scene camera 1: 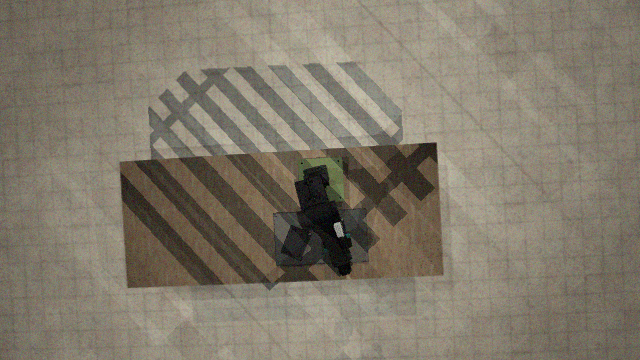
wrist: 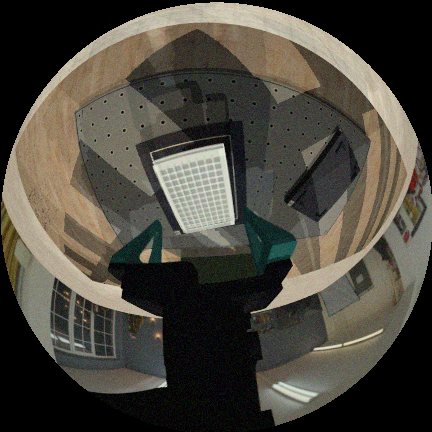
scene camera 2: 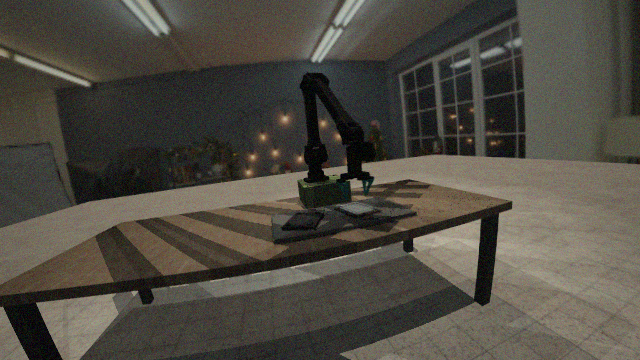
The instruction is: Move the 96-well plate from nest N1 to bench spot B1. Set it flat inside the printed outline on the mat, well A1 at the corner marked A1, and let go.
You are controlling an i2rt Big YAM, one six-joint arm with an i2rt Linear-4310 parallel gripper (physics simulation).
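Places are measured from the arm's base along level axes (x ahead, y left, z up), in metres.
Where they show: gripper, fingertip midpoint: (wrist: 199, 216) (scene camera 2: 356, 197); arm's base, link origin: (scene camera 2: 316, 180).
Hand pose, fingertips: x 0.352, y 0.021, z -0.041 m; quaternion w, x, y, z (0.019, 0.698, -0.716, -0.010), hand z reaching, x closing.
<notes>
Each offset is from my fingertips to the centre of the thing. "pt": to the spot under its first point. Level surfaces: height alone.
The white 96-well plate {0.001 m left, 0.004 m back, 0.045 m down} (scene camera 1: 339, 229) (scene camera 2: 356, 208) (wrist: 195, 190) lies on the dark mat {0.052 m down} (wrist: 239, 165) of the bench spot. The printed outline {pt 0.005 m right, 0.066 m ahead, 0.052 m down} (wrist: 191, 143) shows as a thin line beyond the plate's far edge and along its right side in the wrist view; the left line is hidden. The A1 lettering is too small to read. My gripper (scene camera 1: 336, 243) (scene camera 2: 356, 194) (wrist: 199, 216) is open with teal fingers, raised above the plate and apart from it. The dark nest {0.227 m right, 0.014 m back, 0.045 m down} (scene camera 1: 296, 242) (scene camera 2: 302, 220) (wrist: 325, 182) holds no plate and sits turned at an angle.
A grey perforated board (scene camera 1: 280, 259) (scene camera 2: 281, 235) (wrist: 107, 120) carries the mat and the nest. The arm stands on a green block (scene camera 1: 336, 180) (scene camera 2: 322, 194) behind the board. All stand on a wooden table {0.067 m down} (scene camera 1: 405, 250) (scene camera 2: 465, 200) with striped shadows.
</notes>
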